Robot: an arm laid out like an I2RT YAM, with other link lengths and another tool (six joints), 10 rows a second.
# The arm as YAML. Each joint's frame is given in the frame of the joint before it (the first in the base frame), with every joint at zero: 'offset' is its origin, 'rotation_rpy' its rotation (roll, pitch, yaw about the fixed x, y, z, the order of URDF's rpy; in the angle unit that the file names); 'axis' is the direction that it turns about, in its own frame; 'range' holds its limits. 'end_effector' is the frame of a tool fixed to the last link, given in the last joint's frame.
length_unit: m
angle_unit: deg
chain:
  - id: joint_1
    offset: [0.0, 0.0, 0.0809]
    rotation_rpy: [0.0, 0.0, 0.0]
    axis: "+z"
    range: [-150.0, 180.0]
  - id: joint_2
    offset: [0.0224, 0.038, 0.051]
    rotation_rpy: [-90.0, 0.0, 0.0]
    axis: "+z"
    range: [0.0, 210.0]
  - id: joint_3
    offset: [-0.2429, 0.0, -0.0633]
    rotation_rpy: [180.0, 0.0, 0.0]
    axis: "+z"
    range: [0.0, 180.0]
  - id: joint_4
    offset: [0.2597, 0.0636, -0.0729]
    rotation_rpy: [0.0, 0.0, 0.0]
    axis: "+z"
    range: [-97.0, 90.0]
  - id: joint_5
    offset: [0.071, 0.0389, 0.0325]
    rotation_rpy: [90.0, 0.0, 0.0]
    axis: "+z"
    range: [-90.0, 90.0]
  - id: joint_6
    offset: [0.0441, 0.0, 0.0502]
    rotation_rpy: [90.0, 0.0, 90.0]
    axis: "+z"
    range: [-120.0, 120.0]
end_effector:
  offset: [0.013, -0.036, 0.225]
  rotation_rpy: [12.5, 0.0, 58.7]
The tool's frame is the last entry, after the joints.
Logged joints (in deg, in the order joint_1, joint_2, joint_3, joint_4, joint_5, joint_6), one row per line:
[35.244 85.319 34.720 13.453 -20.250 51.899]
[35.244 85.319 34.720 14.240 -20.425 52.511]
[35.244 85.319 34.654 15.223 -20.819 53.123]
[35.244 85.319 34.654 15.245 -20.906 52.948]
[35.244 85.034 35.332 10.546 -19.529 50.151]
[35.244 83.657 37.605 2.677 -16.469 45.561]
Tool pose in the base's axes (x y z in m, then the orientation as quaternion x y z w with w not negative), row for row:
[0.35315 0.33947 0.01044 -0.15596 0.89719 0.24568 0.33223]
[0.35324 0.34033 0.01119 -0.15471 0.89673 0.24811 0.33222]
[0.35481 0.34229 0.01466 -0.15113 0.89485 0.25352 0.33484]
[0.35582 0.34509 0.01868 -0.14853 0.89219 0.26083 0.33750]
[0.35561 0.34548 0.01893 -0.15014 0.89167 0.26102 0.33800]
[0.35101 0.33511 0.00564 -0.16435 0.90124 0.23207 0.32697]
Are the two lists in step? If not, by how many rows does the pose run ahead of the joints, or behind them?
The pose runs 1 row behind the joints: the pose in row i belongs to the joints in row i - 1.
